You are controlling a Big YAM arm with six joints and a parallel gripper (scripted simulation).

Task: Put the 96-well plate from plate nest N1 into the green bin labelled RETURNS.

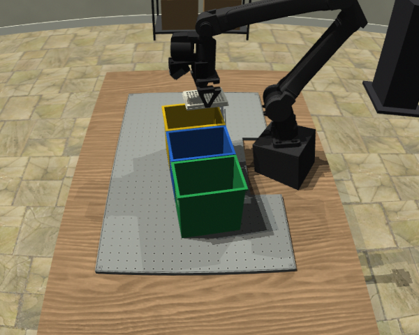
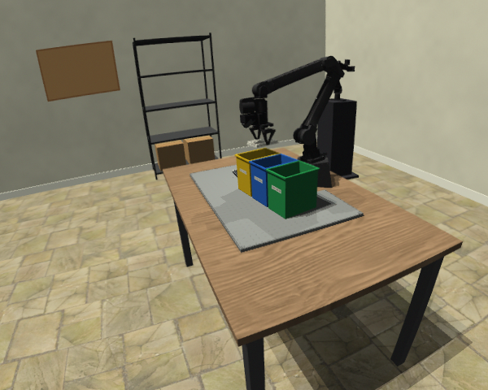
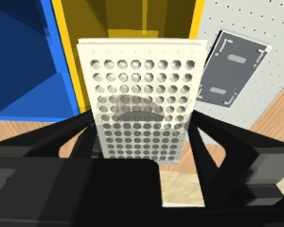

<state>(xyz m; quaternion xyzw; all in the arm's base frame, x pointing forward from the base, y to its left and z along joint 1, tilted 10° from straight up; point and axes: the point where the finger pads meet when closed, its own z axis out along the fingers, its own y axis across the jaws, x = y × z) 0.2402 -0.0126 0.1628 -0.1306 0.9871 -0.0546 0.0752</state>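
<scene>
Right now the green bin is 2 cm behind my hand, 28 cm to the left of it and 14 cm below it. The rest, counted from my hand: yellow bin: 4 cm ahead, 2 cm to the left, 14 cm below; then 96-well plate: right at my hand; then blue bin: 1 cm ahead, 15 cm to the left, 14 cm below.
</scene>
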